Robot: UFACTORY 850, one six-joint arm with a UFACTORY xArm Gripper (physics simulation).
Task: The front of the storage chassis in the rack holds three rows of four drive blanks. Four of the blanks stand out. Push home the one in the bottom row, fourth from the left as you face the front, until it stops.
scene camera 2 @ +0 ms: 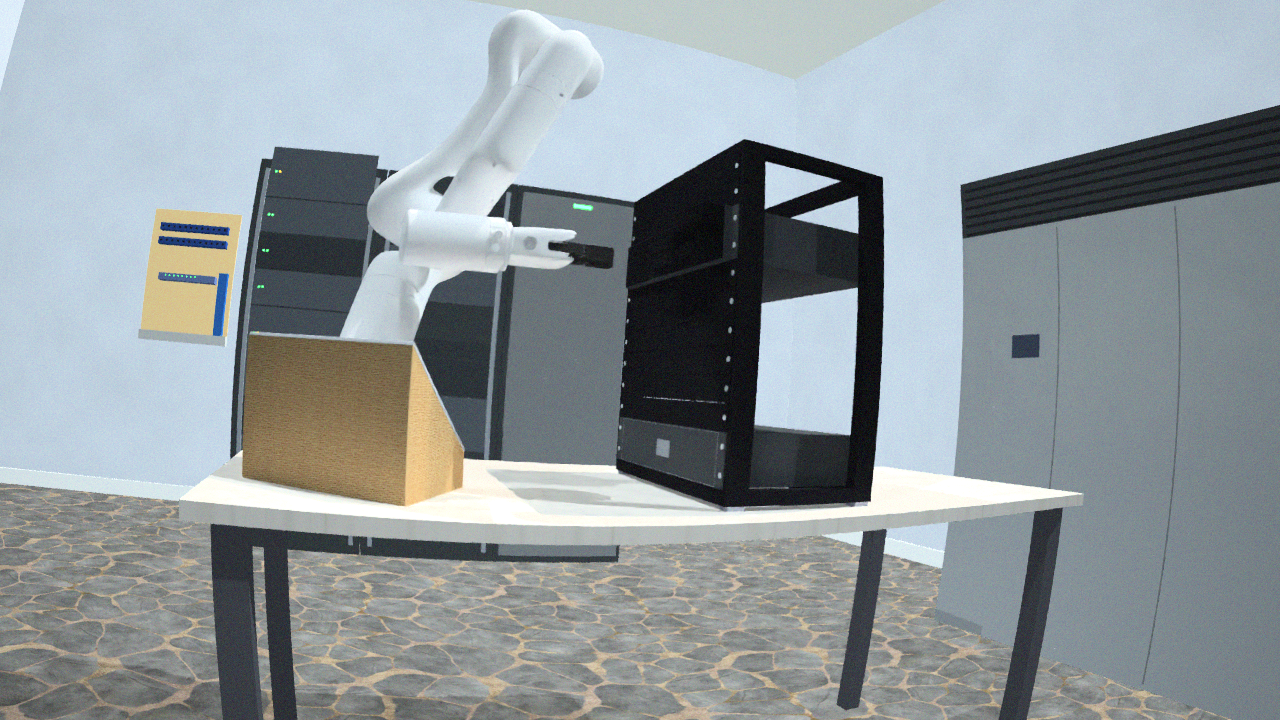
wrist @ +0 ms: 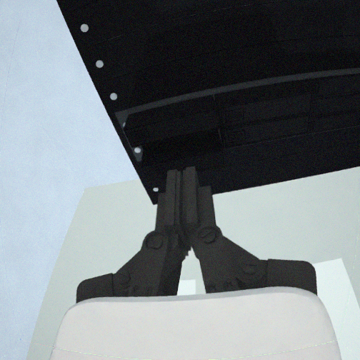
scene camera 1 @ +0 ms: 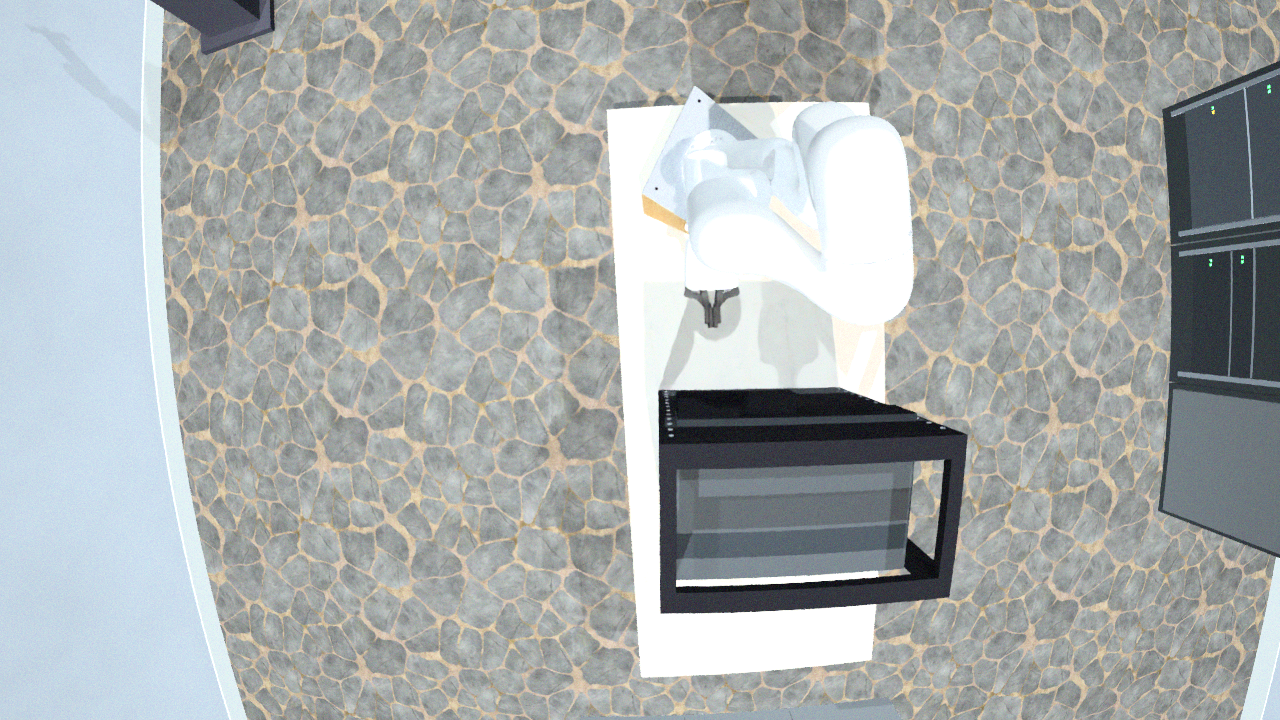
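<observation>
The rack's storage chassis [scene camera 2: 810, 255] [wrist: 270, 112] sits near the top of the black rack [scene camera 1: 805, 449] [scene camera 2: 747, 376] [wrist: 225, 45]. The wrist view is upside down, with the ceiling below. There, a dark block [wrist: 170, 118] seems to stand out at the image-left end of the chassis front, beside its thin grey lip; this is the bottom-row, fourth-from-left corner. The front is very dark, and I cannot tell the separate blanks or how far each stands out. My gripper [scene camera 1: 712, 324] [scene camera 2: 612, 257] [wrist: 186, 184] is shut and empty, in front of the rack at about chassis height, apart from it.
The rack stands on a pale table [scene camera 1: 760, 640] [scene camera 2: 966, 492]. The arm's wooden wedge base [scene camera 2: 326, 420] is at the other end. A lower unit [scene camera 2: 684, 447] with a light label sits at the rack's bottom. Grey cabinets [scene camera 2: 1114, 402] stand beyond the table.
</observation>
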